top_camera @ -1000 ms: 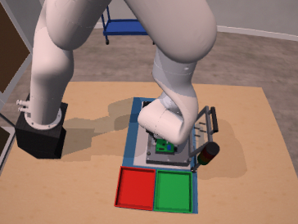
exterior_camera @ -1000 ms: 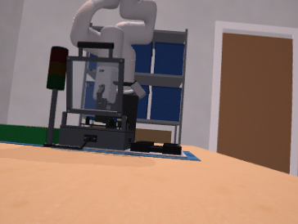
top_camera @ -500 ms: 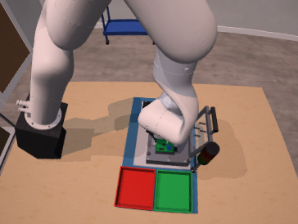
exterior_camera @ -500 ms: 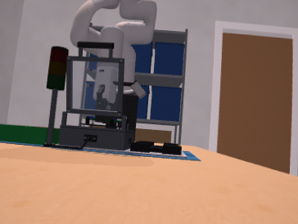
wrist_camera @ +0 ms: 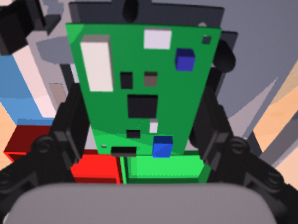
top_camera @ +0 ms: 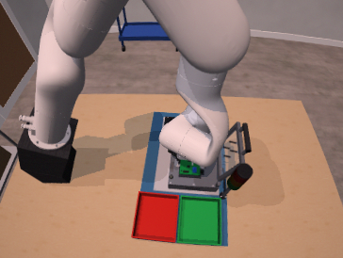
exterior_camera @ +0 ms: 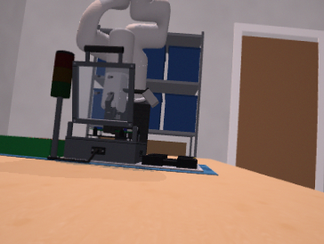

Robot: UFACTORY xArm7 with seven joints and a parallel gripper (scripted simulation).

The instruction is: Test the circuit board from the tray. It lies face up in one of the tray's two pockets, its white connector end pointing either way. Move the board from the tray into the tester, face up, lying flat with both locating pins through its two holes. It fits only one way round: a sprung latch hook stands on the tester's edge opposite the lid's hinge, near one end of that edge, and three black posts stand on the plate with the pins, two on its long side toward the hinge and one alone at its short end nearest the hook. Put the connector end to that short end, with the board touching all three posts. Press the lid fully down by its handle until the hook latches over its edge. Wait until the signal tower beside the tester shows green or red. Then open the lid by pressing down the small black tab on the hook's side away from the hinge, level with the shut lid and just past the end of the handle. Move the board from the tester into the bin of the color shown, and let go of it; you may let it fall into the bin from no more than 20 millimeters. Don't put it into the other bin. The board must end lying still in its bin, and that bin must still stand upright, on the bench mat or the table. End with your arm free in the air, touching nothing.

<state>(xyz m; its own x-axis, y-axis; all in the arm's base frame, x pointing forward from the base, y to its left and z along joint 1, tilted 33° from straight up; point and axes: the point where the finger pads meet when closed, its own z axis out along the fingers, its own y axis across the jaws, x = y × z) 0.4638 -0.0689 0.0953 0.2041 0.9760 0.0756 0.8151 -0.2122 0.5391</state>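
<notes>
The green circuit board is right at my hand. Also, from my hand: tester's clear lid 12 cm ahead, 9 cm above, 3 cm to the right; tester's plate 2 cm below, 1 cm ahead; latch hook 7 cm to the left, 4 cm behind.
</notes>
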